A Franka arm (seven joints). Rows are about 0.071 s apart.
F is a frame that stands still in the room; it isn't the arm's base.
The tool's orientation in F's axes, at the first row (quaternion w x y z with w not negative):
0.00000, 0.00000, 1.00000, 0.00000
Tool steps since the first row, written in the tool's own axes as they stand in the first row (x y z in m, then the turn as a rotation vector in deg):
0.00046, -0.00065, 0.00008, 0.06, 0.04, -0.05
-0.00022, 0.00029, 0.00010, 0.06, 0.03, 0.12
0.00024, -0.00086, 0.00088, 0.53, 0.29, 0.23
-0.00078, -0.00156, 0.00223, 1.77, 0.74, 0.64
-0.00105, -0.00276, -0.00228, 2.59, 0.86, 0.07
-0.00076, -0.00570, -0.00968, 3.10, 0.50, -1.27
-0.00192, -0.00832, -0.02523, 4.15, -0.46, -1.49
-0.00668, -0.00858, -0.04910, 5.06, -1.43, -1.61
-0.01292, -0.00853, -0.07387, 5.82, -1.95, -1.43
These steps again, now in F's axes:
-0.00046, -0.00065, -0.00008, -0.06, 0.04, 0.05
0.00022, 0.00029, -0.00010, -0.06, 0.03, -0.12
-0.00024, -0.00086, -0.00088, -0.53, 0.29, -0.23
0.00078, -0.00156, -0.00223, -1.77, 0.74, -0.64
0.00105, -0.00276, 0.00228, -2.59, 0.86, -0.07
0.00076, -0.00570, 0.00968, -3.10, 0.50, 1.27
0.00192, -0.00832, 0.02523, -4.15, -0.46, 1.49
0.00668, -0.00858, 0.04910, -5.06, -1.43, 1.61
0.01292, -0.00853, 0.07387, -5.82, -1.95, 1.43

